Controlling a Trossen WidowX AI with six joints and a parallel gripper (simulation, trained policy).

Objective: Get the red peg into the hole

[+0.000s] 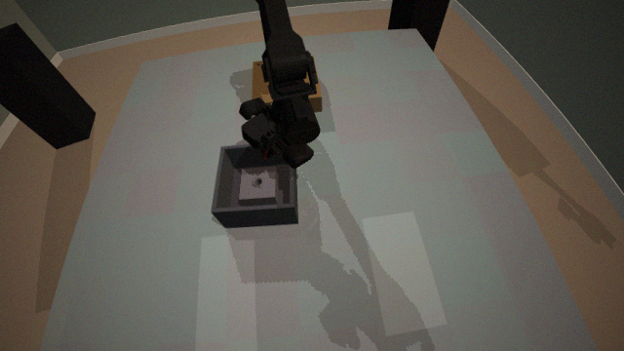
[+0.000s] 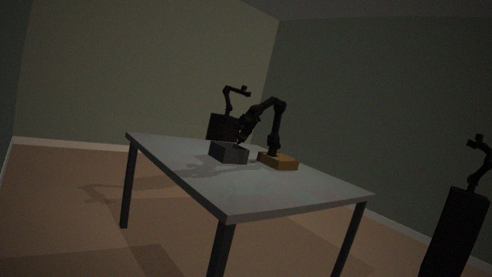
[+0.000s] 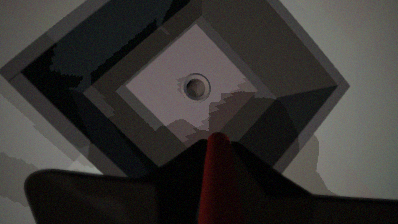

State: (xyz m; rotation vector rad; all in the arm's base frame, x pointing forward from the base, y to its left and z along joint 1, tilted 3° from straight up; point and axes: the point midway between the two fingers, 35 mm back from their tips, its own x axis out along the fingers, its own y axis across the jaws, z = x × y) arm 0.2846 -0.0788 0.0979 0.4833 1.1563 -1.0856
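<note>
Right now my gripper tip is 80 mm above the plate, 40 mm to the left of it and 30 mm short of it. The rest, counted from my gripper tip: dark box 100 mm below, 40 mm to the right, 30 mm ahead; red peg 30 mm above, 10 mm to the left.
</note>
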